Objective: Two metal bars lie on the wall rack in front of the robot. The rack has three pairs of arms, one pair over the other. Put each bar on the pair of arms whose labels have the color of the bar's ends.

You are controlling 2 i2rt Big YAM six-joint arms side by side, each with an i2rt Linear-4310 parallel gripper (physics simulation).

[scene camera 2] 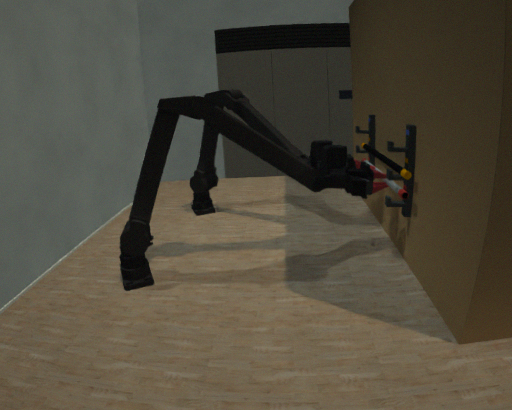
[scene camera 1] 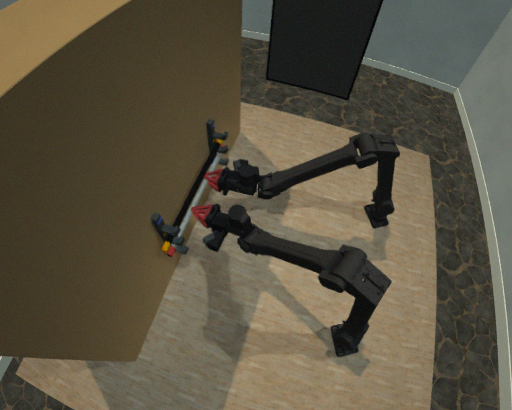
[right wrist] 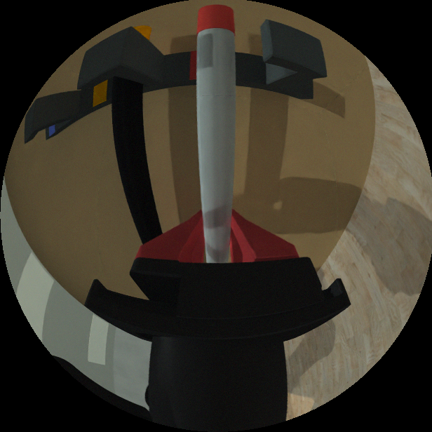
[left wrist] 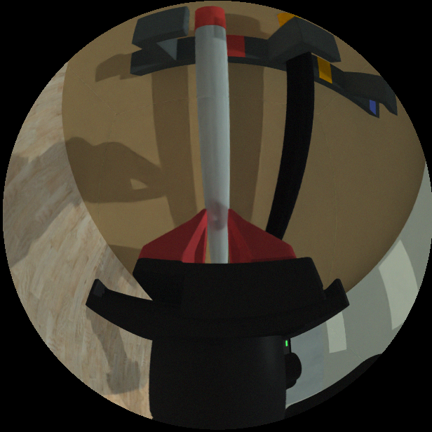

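Pixels of known places: left gripper, between the fingertips: (scene camera 1: 192,209); right gripper, between the fingertips: (scene camera 2: 392,180); left arm's base, origin of its link: (scene camera 2: 203,210) (scene camera 1: 343,339); right arm's base, origin of its link: (scene camera 2: 137,278) (scene camera 1: 375,216).
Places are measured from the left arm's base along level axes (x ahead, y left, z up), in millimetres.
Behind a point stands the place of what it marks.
Observation:
A grey bar with red ends (scene camera 1: 200,192) @(x 470, y -579, z 217 mm) (scene camera 2: 395,187) @(x 388, y -740, z 219 mm) (left wrist: 213,125) (right wrist: 216,125) is held level close to the wall rack (scene camera 2: 410,145) @(x 402, y -775, z 339 mm) (left wrist: 255,48) (right wrist: 175,69), its ends between the lower and middle arms. My left gripper (scene camera 1: 194,211) @(x 505, y -514, z 208 mm) (left wrist: 217,214) and right gripper (scene camera 1: 206,176) @(x 457, y -657, z 210 mm) (right wrist: 218,216) are both shut on it, side by side near its middle. A black bar with yellow ends (scene camera 1: 193,192) @(x 489, y -544, z 273 mm) (scene camera 2: 387,160) @(x 441, y -646, z 273 mm) (left wrist: 299,125) (right wrist: 131,130) lies on the middle pair, beside yellow labels. The lower pair has red labels, the top pair blue. Contact between the grey bar and the rack cannot be told.
The brown wall panel (scene camera 1: 125,165) @(x 598, y -400, z 616 mm) (scene camera 2: 440,100) @(x 357, y -904, z 458 mm) stands right behind the rack. The black bar runs just above the grey bar, close to both grippers. The top arms (scene camera 2: 397,147) @(x 374, y -754, z 332 mm) stick out above. A dark panel (scene camera 1: 320,45) stands at the back in scene camera 1.

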